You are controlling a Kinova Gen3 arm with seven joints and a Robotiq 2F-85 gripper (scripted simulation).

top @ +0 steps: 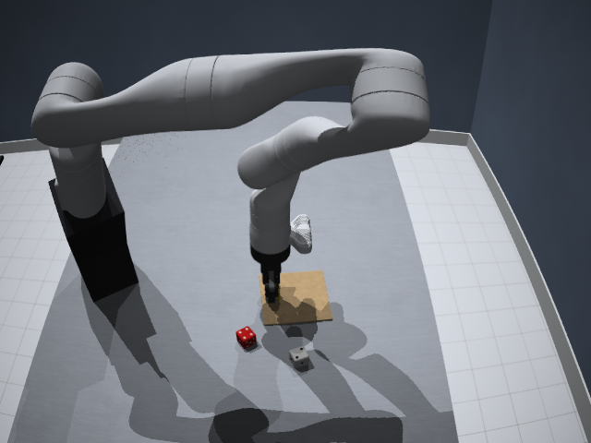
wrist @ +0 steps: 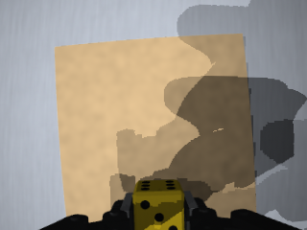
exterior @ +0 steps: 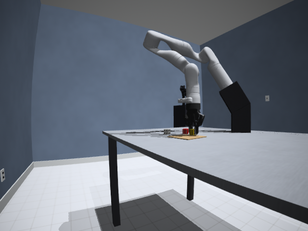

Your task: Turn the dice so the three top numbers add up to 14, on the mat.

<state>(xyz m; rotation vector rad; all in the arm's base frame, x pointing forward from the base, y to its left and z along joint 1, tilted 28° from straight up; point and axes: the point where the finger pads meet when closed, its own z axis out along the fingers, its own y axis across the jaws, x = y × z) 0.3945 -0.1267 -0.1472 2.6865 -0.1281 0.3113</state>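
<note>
Now: the yellow die 10 mm below my hand. Round my hand: tan mat (50 mm ahead, 10 mm to the right, 30 mm below); red die (70 mm behind, 100 mm to the right, 10 mm below); white die (20 mm ahead, 170 mm to the right, 10 mm below).
</note>
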